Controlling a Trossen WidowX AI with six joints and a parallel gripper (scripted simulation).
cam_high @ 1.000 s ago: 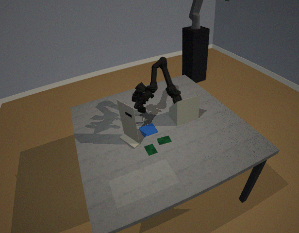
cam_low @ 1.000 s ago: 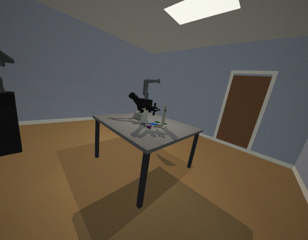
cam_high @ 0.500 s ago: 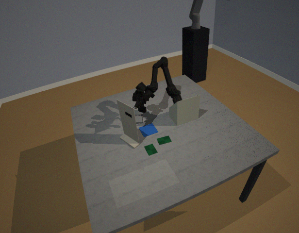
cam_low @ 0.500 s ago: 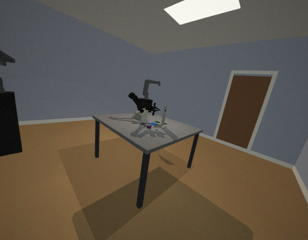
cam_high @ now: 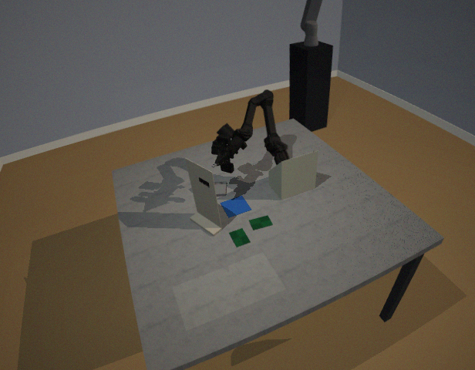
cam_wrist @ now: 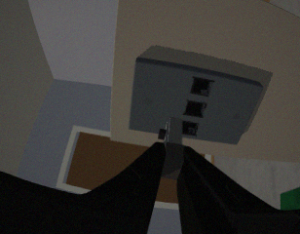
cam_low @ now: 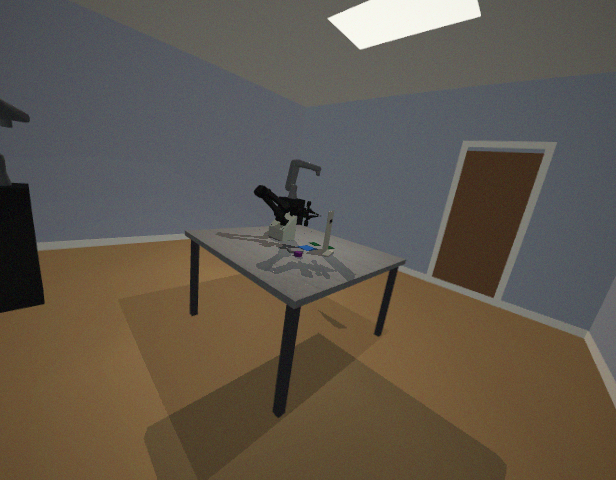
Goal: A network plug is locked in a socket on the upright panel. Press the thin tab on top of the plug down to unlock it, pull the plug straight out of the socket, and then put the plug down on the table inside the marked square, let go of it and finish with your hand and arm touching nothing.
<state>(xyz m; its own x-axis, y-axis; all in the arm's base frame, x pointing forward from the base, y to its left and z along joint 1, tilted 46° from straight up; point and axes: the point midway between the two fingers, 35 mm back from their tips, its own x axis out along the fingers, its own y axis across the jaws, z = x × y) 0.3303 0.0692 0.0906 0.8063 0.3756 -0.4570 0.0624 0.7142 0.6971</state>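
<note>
My gripper tip is 280 mm above the blue marked square and 70 mm past it. Round my gripper tip: purple object 260 mm below, 220 mm to the right, 40 mm ahead; then upright panel 130 mm below, 90 mm ahead, 50 mm to the left; then grey network plug 10 mm ahead.
</note>
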